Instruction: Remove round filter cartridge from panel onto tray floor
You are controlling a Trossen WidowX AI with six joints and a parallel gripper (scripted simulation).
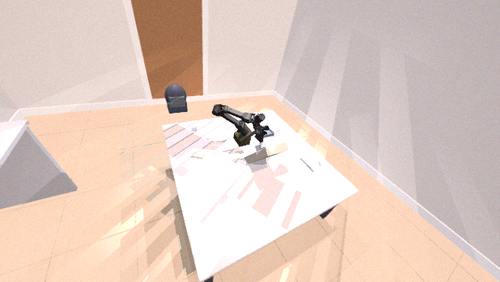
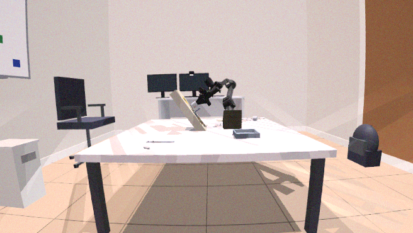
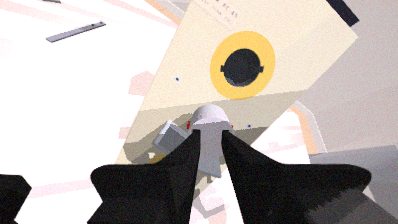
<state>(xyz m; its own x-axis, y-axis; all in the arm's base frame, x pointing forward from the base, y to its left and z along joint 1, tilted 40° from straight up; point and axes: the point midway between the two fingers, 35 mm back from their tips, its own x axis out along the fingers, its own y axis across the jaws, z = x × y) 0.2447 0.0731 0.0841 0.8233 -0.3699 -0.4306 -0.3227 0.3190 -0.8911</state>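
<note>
The round filter cartridge is 10 mm ahead of my gripper tip and 10 mm below it. Round my gripper tip: grey tray (340 mm behind, 280 mm to the left, 190 mm below); beige service panel (50 mm ahead, 50 mm below).
</note>
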